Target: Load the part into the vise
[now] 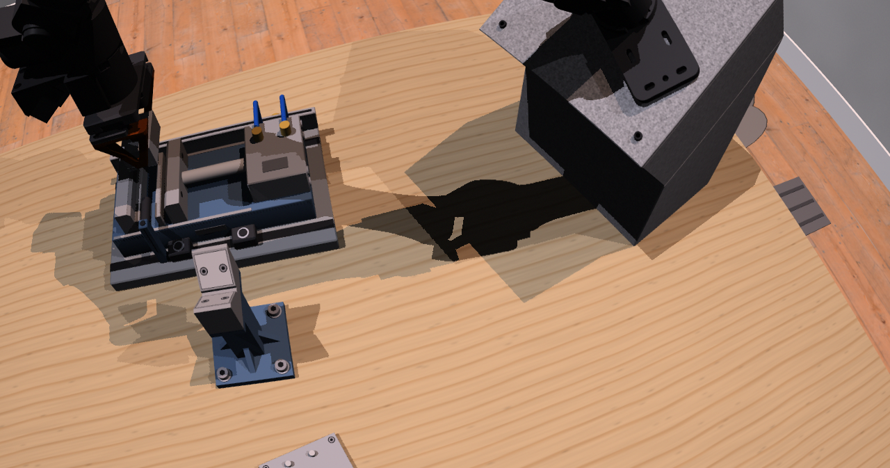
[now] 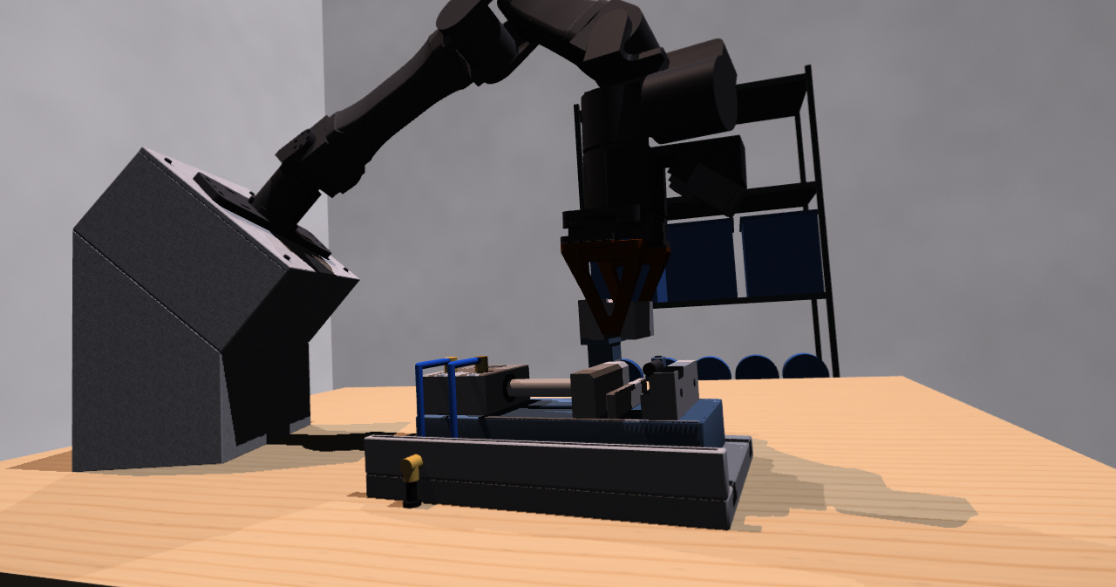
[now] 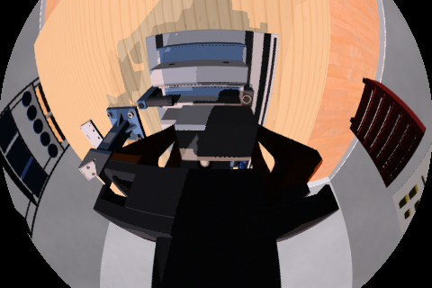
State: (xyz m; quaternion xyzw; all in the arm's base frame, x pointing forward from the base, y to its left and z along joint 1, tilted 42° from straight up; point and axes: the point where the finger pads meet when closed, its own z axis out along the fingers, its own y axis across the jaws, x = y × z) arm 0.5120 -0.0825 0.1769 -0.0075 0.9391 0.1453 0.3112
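Right now my hand is 4 cm short of the fixed jaw, 2 cm to the right of it and 6 cm above it. Also, from my hand: moving jaw: 3 cm behind, 2 cm to the left, 6 cm below; grey part: right at my hand; work stop rod: 7 cm to the left, 5 cm below.
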